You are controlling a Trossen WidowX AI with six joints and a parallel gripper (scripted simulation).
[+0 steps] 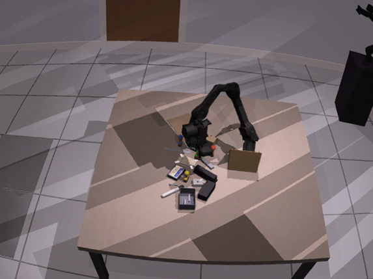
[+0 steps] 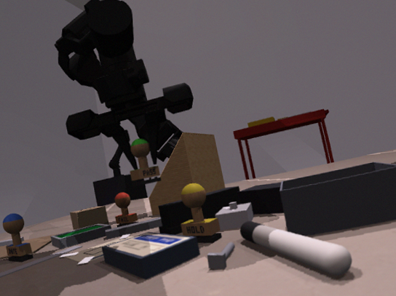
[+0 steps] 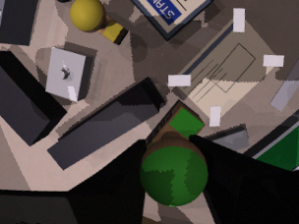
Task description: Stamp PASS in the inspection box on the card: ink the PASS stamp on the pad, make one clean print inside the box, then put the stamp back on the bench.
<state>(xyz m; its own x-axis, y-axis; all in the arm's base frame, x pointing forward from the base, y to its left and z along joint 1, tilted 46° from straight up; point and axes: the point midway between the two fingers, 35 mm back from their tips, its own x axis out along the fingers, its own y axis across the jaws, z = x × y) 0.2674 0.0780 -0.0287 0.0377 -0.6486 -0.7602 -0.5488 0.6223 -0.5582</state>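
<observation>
Right now the card is 70 mm ahead of my gripper tip, 40 mm to the right of it and 100 mm below it. Round my gripper tip: yellow-knobbed hold stamp 50 mm ahead, 100 mm to the left, 80 mm below; green-knobbed stamp right at my gripper tip; stamp pad box 100 mm ahead, 70 mm to the left, 90 mm below.
</observation>
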